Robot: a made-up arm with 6 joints.
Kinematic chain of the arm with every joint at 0, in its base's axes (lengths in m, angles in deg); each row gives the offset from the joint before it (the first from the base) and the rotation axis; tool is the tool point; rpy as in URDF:
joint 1: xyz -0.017 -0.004 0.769 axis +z
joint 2: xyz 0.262 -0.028 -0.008 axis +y
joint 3: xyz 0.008 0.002 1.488 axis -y
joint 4: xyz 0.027 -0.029 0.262 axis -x
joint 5: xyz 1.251 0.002 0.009 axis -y
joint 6: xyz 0.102 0 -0.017 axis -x
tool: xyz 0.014 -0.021 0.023 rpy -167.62 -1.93 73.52
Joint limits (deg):
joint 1: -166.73..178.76
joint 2: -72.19..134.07
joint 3: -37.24..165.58
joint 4: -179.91..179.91
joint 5: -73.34..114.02
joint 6: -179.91..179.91
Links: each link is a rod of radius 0.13 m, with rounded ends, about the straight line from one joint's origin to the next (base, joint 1, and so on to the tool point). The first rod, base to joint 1, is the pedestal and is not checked.
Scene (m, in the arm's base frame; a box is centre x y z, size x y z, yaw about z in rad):
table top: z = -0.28
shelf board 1: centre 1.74 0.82 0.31 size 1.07 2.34 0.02 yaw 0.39
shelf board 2: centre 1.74 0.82 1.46 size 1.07 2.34 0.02 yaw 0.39
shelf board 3: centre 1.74 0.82 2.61 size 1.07 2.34 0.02 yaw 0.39
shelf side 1: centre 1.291 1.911 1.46 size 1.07 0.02 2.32 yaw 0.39
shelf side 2: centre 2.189 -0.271 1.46 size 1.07 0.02 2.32 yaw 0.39
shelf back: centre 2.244 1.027 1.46 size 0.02 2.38 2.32 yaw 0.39
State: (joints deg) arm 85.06 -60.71 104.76 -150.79 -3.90 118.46
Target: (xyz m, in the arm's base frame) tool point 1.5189 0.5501 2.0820
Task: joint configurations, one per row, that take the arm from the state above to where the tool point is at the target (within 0.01 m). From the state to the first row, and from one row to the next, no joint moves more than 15 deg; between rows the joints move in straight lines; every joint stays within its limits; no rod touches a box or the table.
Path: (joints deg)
1: 78.97 -57.53 90.56 -151.90 -0.85 117.61
2: 72.88 -54.34 76.36 -153.02 2.21 116.77
3: 66.79 -51.16 62.16 -154.13 5.26 115.92
4: 60.70 -47.97 47.96 -155.24 8.31 115.07
5: 54.61 -44.79 33.76 -156.36 11.36 114.23
6: 48.53 -41.60 19.56 -157.47 14.42 113.38
7: 42.44 -38.42 5.36 -158.59 17.47 112.54
8: 36.35 -35.23 -8.84 -159.70 20.52 111.69
9: 30.26 -32.05 -23.04 -160.81 23.57 110.84
10: 24.17 -28.86 -37.24 -161.93 26.63 110.00
11: 23.60 -15.36 -28.22 -157.98 17.11 112.71
12: 23.03 -1.86 -19.21 -154.04 7.59 115.43

